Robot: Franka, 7 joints.
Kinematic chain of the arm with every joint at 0, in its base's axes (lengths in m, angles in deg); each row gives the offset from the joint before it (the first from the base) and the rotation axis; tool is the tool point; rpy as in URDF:
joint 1: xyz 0 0 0.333 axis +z
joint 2: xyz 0 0 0 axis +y
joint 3: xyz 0 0 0.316 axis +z
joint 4: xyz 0.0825 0 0 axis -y
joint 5: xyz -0.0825 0 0.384 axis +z
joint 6: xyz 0 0 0 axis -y
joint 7: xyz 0.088 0 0 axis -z
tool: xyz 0 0 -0.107 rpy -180 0 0
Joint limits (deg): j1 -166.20..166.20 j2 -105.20..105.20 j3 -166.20..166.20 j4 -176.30..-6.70 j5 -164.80..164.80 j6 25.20..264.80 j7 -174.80..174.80
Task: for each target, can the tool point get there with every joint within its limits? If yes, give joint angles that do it. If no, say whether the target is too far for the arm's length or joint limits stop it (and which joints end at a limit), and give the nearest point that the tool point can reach.
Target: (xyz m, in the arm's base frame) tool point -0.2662 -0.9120 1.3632
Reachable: no: too far | nearest point -0.1630 -0.5583 0.9637 | short by 0.544 m
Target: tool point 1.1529 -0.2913 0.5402
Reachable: no: too far | nearest point 0.8194 -0.2070 0.4803 | short by 0.349 m
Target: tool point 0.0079 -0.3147 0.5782
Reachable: yes | joints -1.94 -83.64 -35.33 -157.53 -124.00 56.58 -81.62
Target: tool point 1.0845 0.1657 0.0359
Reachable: no: too far | nearest point 0.8186 0.1251 0.1088 | short by 0.279 m
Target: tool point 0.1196 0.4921 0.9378
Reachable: yes | joints 49.06 15.15 55.20 -55.77 47.48 208.26 -9.05
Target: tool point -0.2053 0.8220 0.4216
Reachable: yes | joints -52.66 -82.28 91.56 -40.58 -14.75 153.05 54.51
